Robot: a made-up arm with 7 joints.
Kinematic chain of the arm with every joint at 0, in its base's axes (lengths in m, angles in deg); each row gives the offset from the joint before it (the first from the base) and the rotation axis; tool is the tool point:
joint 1: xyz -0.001 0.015 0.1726 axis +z
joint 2: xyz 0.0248 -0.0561 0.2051 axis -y
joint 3: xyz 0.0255 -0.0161 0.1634 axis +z
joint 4: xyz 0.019 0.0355 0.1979 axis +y
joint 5: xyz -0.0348 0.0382 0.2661 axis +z
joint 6: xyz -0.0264 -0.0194 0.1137 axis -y
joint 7: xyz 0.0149 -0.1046 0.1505 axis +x
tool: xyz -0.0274 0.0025 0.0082
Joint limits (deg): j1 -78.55..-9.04 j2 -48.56..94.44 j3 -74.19..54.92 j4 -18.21..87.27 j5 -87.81..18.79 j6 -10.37..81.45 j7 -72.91..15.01
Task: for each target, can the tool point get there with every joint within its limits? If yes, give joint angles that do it. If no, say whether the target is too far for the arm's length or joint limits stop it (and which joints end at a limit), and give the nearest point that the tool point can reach.
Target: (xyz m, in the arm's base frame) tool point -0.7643 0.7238 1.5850
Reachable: no: too far | nearest point -0.4404 0.4230 1.0854 | short by 0.667 m
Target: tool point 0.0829 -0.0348 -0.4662
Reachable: no: joint limits stop it (at a limit: joint 1, joint 2, joint 4, joint 6, joint 7) | nearest point -0.1325 0.6030 -0.0076 | short by 0.815 m
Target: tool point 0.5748 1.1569 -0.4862
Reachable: no: too far | nearest point 0.0424 0.7655 0.0976 | short by 0.882 m
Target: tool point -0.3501 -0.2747 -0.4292
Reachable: no: joint limits stop it (at a limit: joint 1, joint 2, joint 4, joint 6, joint 7) | nearest point -0.6290 -0.0763 0.0040 | short by 0.552 m
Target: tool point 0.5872 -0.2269 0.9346
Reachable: yes | joints -52.09 -26.98 43.52 66.36 -70.27 33.01 -23.47
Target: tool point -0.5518 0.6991 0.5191
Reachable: yes | joints -47.25 82.89 22.97 21.59 -74.00 16.36 -43.60
